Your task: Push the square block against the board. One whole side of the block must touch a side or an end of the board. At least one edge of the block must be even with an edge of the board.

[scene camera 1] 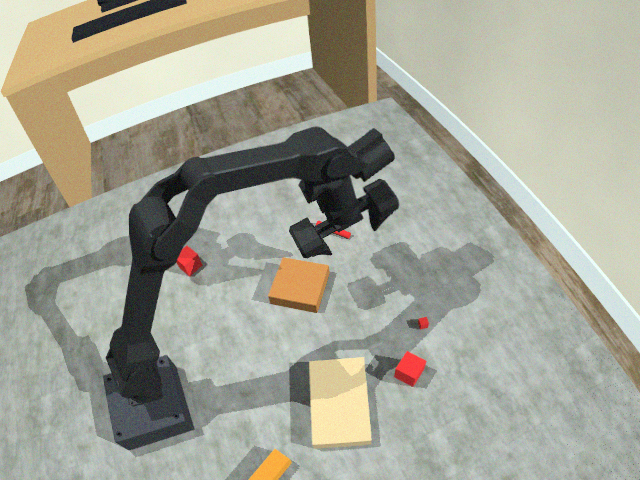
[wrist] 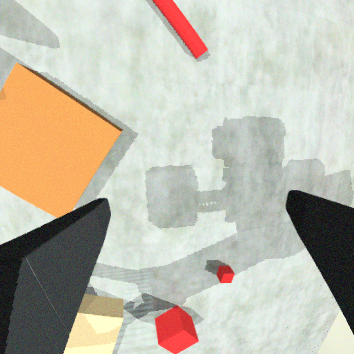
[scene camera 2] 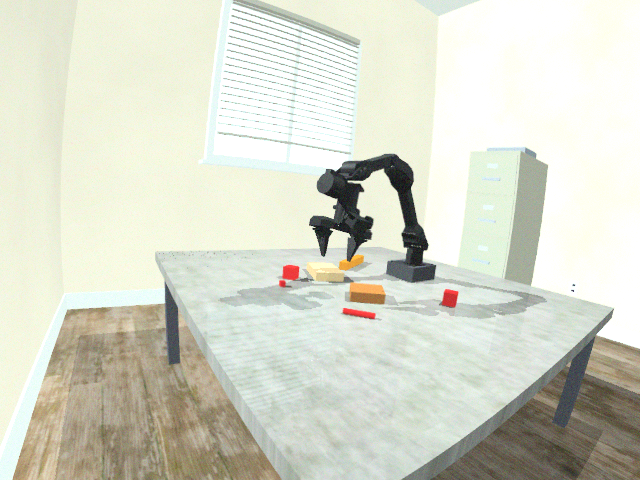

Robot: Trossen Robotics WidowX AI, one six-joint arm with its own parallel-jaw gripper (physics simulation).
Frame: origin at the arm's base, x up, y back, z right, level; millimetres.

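Seen in the pictures: gripper, between the fingertips: [scene camera 1: 352,241] [wrist: 198,202] [scene camera 2: 336,259]; arm's base, origin of its link: [scene camera 1: 144,386] [scene camera 2: 413,264].
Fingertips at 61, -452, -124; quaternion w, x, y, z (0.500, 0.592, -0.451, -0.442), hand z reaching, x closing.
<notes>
Offsets run from my fingertips to a thing's top centre, as dx, dy, dz.
The square block {-87, +109, -15} [scene camera 1: 299,281] [scene camera 2: 367,293] [wrist: 55,140], orange and flat, lies on the table. The board {-87, +124, +249} [scene camera 1: 341,413] [scene camera 2: 324,271] [wrist: 95,332], pale yellow and rectangular, lies flat, apart from the block and turned at a different angle. In scene camera 1 the block is above the board's far end, a little to the left. In the wrist view a finger hides part of the board. My gripper [scene camera 1: 347,241] [scene camera 2: 337,257] [wrist: 198,202] is wide open and empty, pointing down above the table. In the wrist view the block lies beyond the left fingertip.
A red cube {-77, -14, +240} [scene camera 1: 410,368] [scene camera 2: 290,272] [wrist: 175,330] and a tiny red cube {-101, -82, +158} [scene camera 1: 423,322] [scene camera 2: 282,283] [wrist: 225,274] lie near the board. A red rod {-103, -6, -131} [scene camera 1: 343,234] [scene camera 2: 358,313] [wrist: 182,30], another red block {-77, +320, -162} [scene camera 1: 189,260] [scene camera 2: 450,298] and an orange-yellow bar {-86, +338, +371} [scene camera 1: 271,467] [scene camera 2: 351,262] also lie on the table.
</notes>
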